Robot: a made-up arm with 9 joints. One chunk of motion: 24 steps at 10 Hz.
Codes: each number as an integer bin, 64 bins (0 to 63) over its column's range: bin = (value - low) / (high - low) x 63, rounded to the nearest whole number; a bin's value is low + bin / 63 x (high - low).
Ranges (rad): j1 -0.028..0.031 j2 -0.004..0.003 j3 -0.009..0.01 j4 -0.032..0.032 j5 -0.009..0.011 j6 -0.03..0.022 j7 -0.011..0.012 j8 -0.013..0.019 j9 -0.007..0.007
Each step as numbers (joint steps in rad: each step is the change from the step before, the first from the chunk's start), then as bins.
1 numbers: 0.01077 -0.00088 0.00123 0.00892 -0.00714 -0.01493 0.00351 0.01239 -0.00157
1 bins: 41 28 34 40 6 18 40 50 24
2 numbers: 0.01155 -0.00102 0.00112 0.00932 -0.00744 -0.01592 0.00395 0.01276 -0.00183
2 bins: 42 27 34 41 5 17 41 51 23
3 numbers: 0.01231 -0.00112 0.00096 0.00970 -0.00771 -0.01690 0.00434 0.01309 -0.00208
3 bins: 43 26 33 41 4 16 42 51 22
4 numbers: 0.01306 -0.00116 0.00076 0.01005 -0.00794 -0.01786 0.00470 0.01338 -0.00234
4 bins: 44 26 32 41 3 15 43 52 21
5 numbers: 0.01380 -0.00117 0.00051 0.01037 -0.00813 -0.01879 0.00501 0.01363 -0.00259
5 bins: 45 25 32 42 3 14 44 52 20
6 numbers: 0.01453 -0.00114 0.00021 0.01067 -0.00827 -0.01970 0.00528 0.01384 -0.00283
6 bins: 45 26 31 42 2 12 45 53 19
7 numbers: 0.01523 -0.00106 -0.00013 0.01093 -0.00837 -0.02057 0.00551 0.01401 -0.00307
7 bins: 46 26 29 42 2 11 45 53 18
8 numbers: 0.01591 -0.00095 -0.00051 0.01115 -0.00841 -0.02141 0.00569 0.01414 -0.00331
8 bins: 47 27 28 42 2 10 46 53 17
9 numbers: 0.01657 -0.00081 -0.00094 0.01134 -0.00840 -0.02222 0.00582 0.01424 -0.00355
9 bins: 48 29 27 43 2 9 46 54 16
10 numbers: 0.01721 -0.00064 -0.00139 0.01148 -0.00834 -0.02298 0.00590 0.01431 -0.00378
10 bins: 48 30 25 43 2 9 46 54 14
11 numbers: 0.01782 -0.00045 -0.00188 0.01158 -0.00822 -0.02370 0.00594 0.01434 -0.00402
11 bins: 49 32 24 43 2 8 46 54 13
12 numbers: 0.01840 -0.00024 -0.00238 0.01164 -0.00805 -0.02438 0.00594 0.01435 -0.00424
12 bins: 50 34 22 43 3 7 46 54 12
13 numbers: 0.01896 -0.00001 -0.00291 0.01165 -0.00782 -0.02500 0.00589 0.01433 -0.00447
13 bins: 50 36 20 43 4 6 46 54 11
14 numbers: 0.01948 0.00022 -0.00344 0.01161 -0.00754 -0.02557 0.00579 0.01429 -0.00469
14 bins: 51 38 18 43 5 5 46 54 10
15 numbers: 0.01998 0.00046 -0.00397 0.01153 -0.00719 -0.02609 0.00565 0.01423 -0.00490
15 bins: 51 40 17 43 6 5 46 54 9
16 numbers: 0.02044 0.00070 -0.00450 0.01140 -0.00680 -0.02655 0.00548 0.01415 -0.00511
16 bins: 52 42 15 43 7 4 45 53 9
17 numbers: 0.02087 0.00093 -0.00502 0.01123 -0.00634 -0.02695 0.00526 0.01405 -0.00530
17 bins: 52 44 13 43 8 4 45 53 8
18 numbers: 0.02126 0.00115 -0.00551 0.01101 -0.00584 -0.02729 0.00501 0.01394 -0.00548
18 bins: 53 46 12 42 10 3 44 53 7
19 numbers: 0.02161 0.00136 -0.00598 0.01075 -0.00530 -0.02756 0.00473 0.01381 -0.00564
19 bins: 53 48 10 42 12 3 43 53 6
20 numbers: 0.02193 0.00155 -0.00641 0.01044 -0.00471 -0.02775 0.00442 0.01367 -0.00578
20 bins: 53 50 9 42 14 3 42 53 5
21 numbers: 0.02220 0.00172 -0.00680 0.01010 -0.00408 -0.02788 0.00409 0.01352 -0.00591
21 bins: 54 51 7 41 15 3 41 52 5
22 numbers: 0.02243 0.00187 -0.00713 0.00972 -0.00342 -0.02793 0.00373 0.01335 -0.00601
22 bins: 54 53 6 41 18 3 40 52 4
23 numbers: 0.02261 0.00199 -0.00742 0.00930 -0.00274 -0.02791 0.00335 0.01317 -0.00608
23 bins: 54 54 5 41 20 3 39 52 4
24 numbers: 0.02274 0.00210 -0.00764 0.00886 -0.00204 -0.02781 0.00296 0.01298 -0.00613
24 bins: 54 55 5 40 22 3 38 51 4
